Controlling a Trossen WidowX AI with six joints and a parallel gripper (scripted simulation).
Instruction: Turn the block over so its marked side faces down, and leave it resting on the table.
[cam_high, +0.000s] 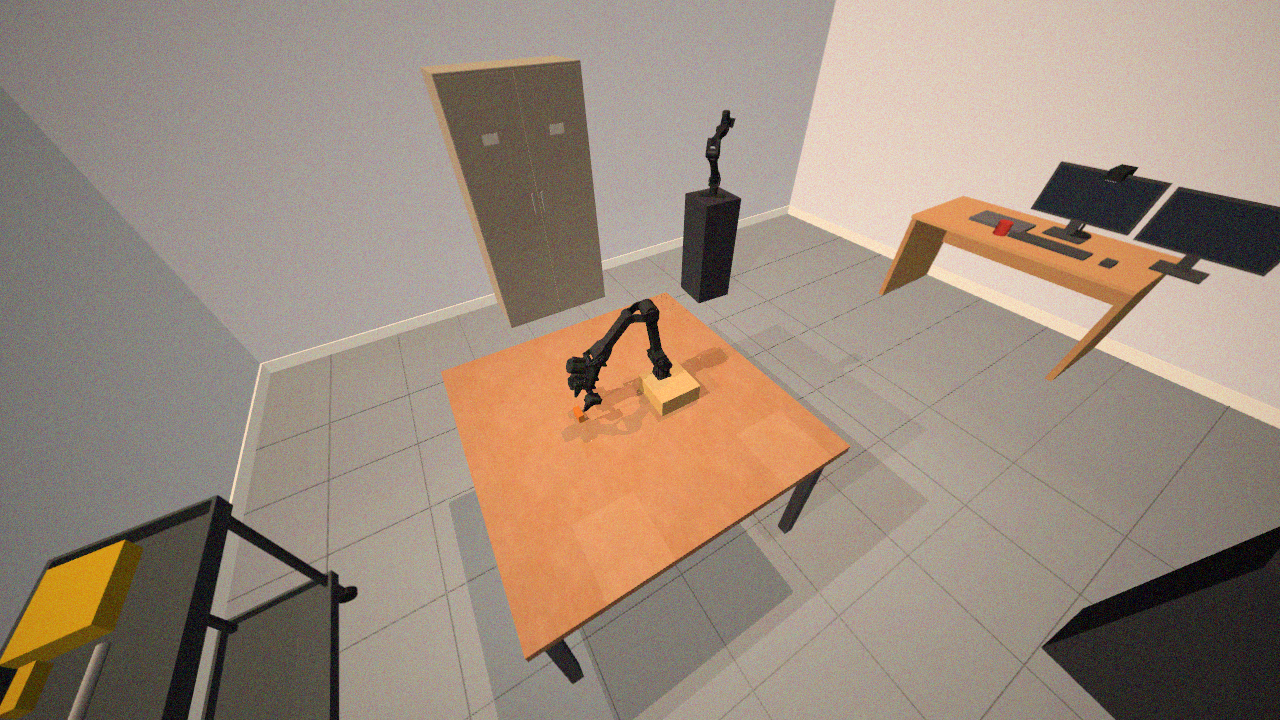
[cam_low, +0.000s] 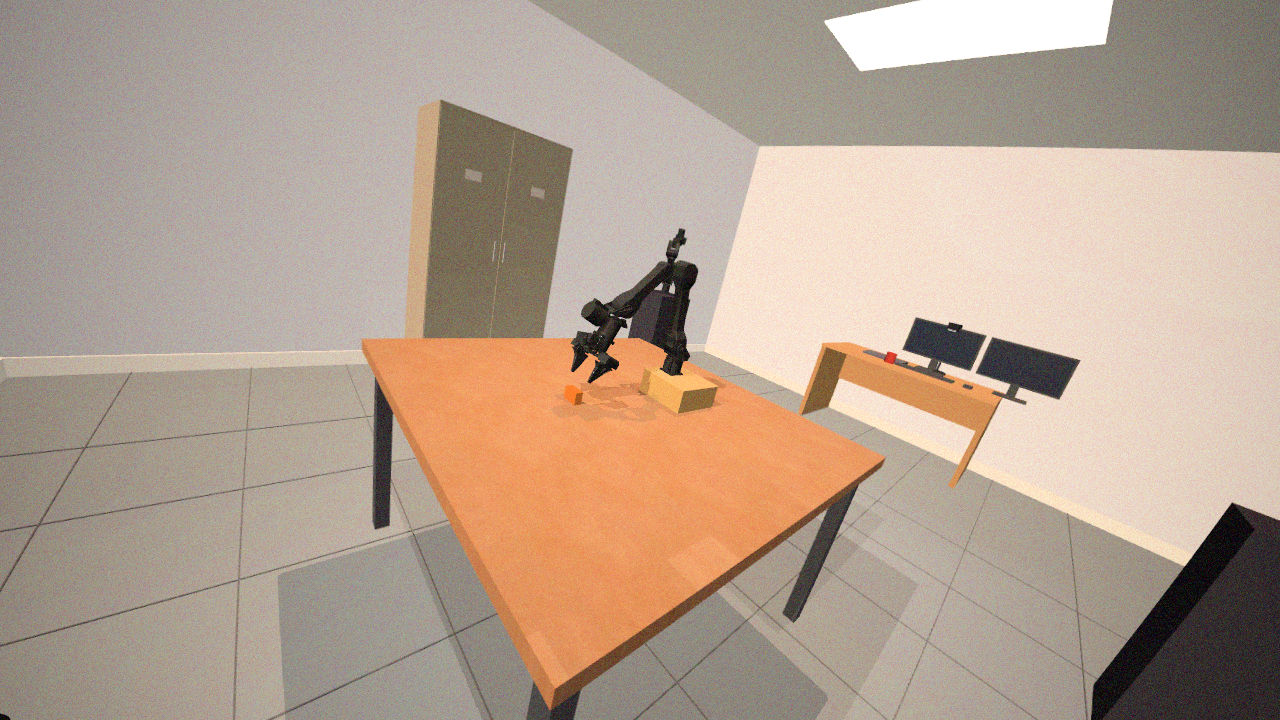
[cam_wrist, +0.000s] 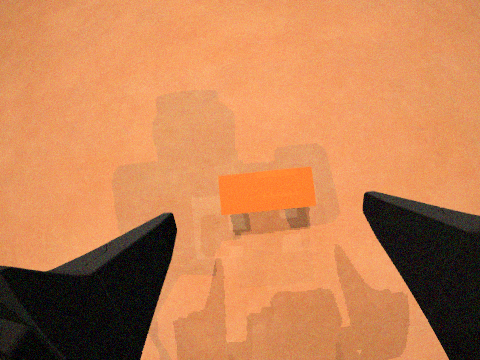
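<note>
Right now my gripper tip is 10 mm short of the orange block and 60 mm above it.
</note>
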